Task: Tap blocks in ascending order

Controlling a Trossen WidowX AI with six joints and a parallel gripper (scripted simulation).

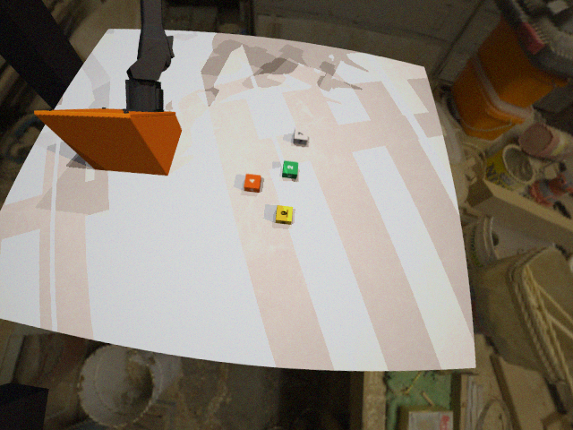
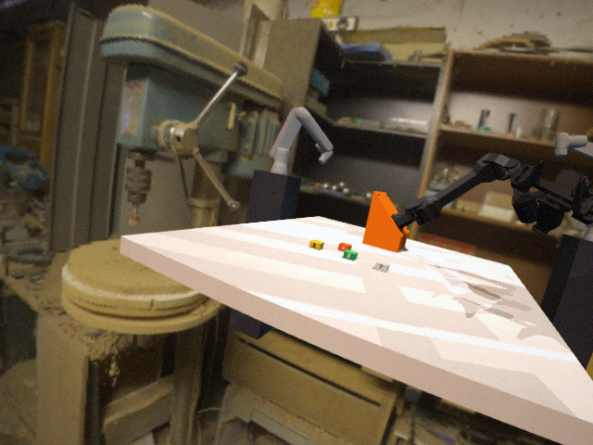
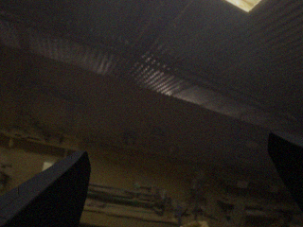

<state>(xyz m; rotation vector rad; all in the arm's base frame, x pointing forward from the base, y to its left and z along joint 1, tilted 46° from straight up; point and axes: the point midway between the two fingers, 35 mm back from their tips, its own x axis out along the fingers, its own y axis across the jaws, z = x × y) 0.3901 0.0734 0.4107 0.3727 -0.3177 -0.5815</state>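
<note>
Right now my gripper tip is 41 cm to the left of the green block, 31 cm above it and 12 cm past it. Also, from my gripper tip: yellow block: 52 cm to the right, 31 cm below, 13 cm behind; orange block: 45 cm to the right, 31 cm below, 20 cm behind; grey-white block: 32 cm to the right, 31 cm below, 9 cm behind.
</note>
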